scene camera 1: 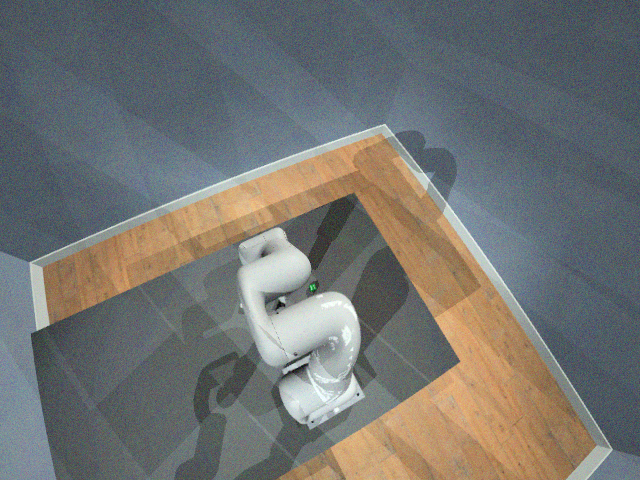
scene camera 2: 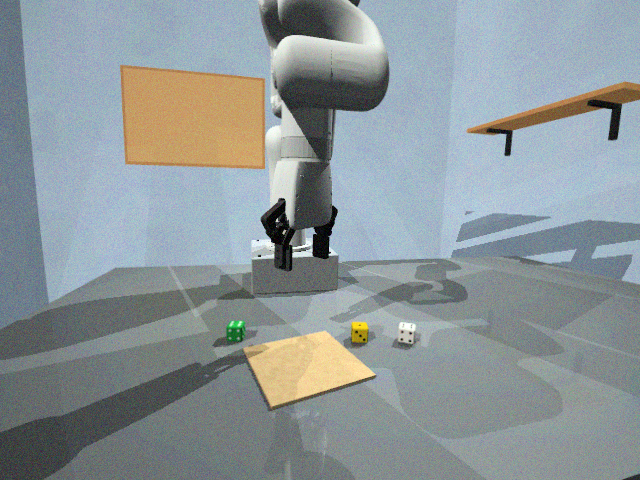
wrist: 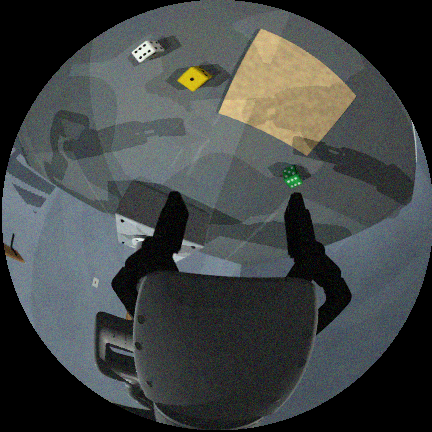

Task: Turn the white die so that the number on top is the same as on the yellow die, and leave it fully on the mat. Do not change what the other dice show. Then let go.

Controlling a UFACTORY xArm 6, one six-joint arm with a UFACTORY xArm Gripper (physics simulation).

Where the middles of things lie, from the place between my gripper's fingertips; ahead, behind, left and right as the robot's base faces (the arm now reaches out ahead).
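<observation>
The tan mat (scene camera 2: 295,369) is there for me to see, and measured from my hand it is 90 mm ahead, 20 mm to the right and 120 mm below.
</observation>
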